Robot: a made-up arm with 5 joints.
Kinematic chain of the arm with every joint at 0, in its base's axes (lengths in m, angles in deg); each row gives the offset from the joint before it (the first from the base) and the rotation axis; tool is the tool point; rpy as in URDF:
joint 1: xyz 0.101 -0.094 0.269 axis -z
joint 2: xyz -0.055 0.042 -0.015 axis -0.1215 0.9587 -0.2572
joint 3: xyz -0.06 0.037 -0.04 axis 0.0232 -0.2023 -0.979
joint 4: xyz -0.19 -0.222 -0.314 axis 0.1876 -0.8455 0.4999
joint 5: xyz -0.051 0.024 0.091 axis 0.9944 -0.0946 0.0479
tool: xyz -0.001 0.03 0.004 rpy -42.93 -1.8 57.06
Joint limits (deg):
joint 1: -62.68..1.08
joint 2: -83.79..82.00
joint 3: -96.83..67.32
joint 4: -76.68..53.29
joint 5: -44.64..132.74
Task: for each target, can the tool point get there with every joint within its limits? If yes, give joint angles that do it. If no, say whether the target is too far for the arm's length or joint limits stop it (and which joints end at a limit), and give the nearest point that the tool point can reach.
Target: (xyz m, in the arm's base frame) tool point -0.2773 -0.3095 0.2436
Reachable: yes | joints -43.37 49.80 53.15 -60.80 109.44
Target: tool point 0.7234 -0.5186 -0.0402
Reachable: no: too far | nearest point 0.4261 -0.3158 0.0553 | short by 0.372 m
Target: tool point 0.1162 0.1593 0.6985
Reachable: no: joint limits stop it (at a limit: joint 1, joint 2, joint 3, joint 5) | nearest point 0.3319 0.1264 0.4122 | short by 0.360 m
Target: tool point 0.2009 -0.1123 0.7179
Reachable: no: joint limits stop it (at a limit: joint 2, joint 3) | nearest point 0.3720 -0.1436 0.3922 | short by 0.369 m
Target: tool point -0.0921 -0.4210 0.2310
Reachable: yes | joints -42.08 40.41 -17.78 -29.50 83.42
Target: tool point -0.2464 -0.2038 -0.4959
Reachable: no: too far | nearest point -0.1649 -0.1780 -0.2740 | short by 0.238 m
